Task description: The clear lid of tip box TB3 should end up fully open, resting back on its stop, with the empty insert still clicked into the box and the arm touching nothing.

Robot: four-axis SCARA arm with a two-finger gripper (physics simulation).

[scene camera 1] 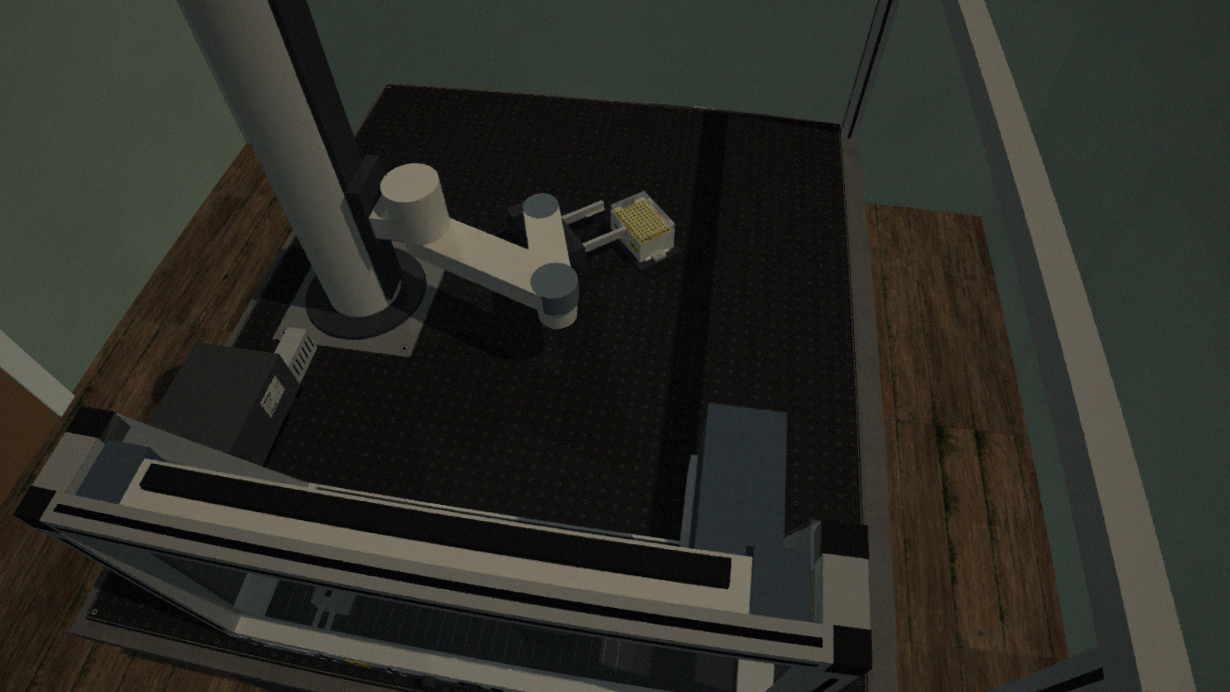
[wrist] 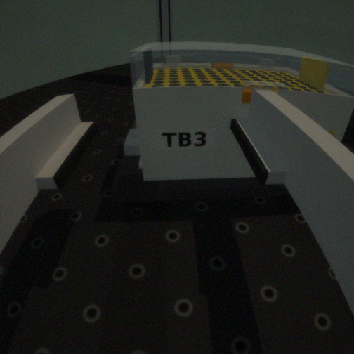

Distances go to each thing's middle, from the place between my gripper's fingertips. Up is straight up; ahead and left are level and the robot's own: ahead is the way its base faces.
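Scene:
Dark grey control box [scene camera 1: 214, 399]: 1 cm above my hand, 64 cm to the right of it, 61 cm behind it. Clear lid [scene camera 1: 639, 214]: 2 cm above my hand, 1 cm to the right of it, 6 cm ahead of it.

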